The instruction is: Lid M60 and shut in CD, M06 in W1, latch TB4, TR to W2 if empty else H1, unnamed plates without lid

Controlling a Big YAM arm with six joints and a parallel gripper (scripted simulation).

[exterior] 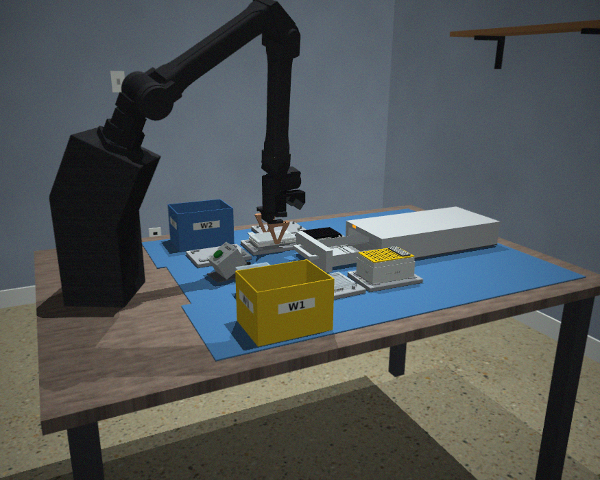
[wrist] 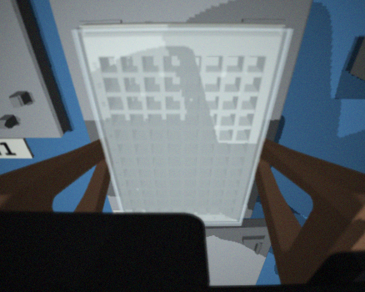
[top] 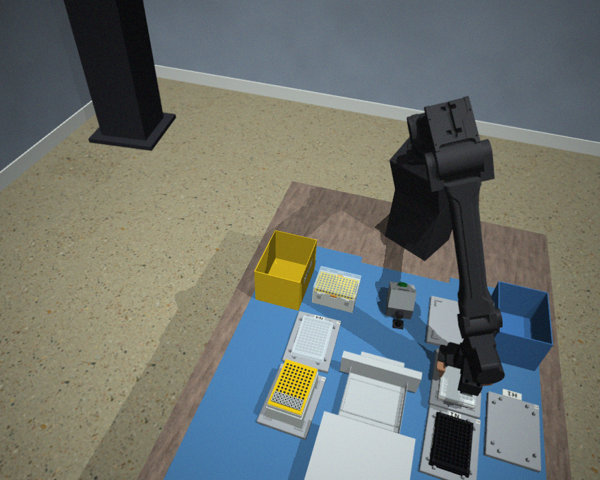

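My hand is 20 mm above the nest N3. The rest, counted from my hand: white assay plate: right at my hand; then home nest H1: 130 mm to the left, 100 mm ahead, 20 mm below; then clear plate lid: right at my hand.
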